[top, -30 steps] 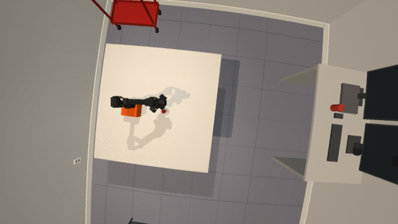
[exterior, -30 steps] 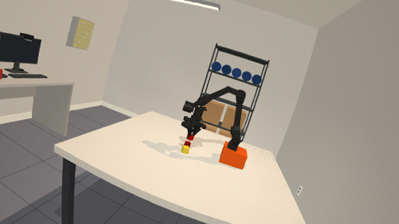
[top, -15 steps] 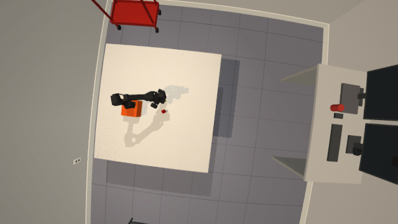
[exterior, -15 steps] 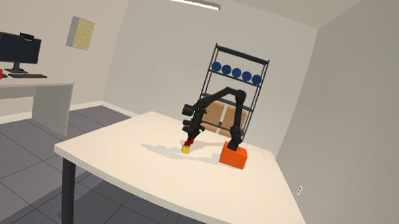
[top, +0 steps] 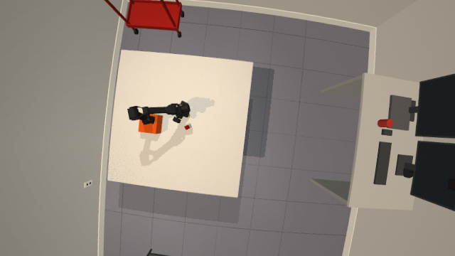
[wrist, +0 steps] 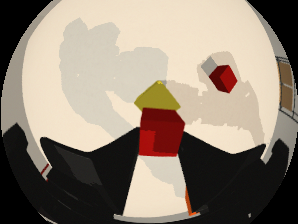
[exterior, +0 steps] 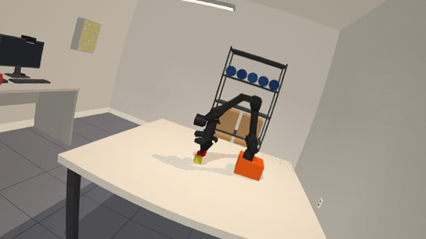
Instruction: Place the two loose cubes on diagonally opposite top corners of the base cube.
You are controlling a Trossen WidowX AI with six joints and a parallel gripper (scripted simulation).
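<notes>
Right now my gripper tip is 2 cm short of the yellow base cube and 5 cm above it. Round my gripper tip: red cube 5 cm ahead, 12 cm to the right, 6 cm below.
</notes>
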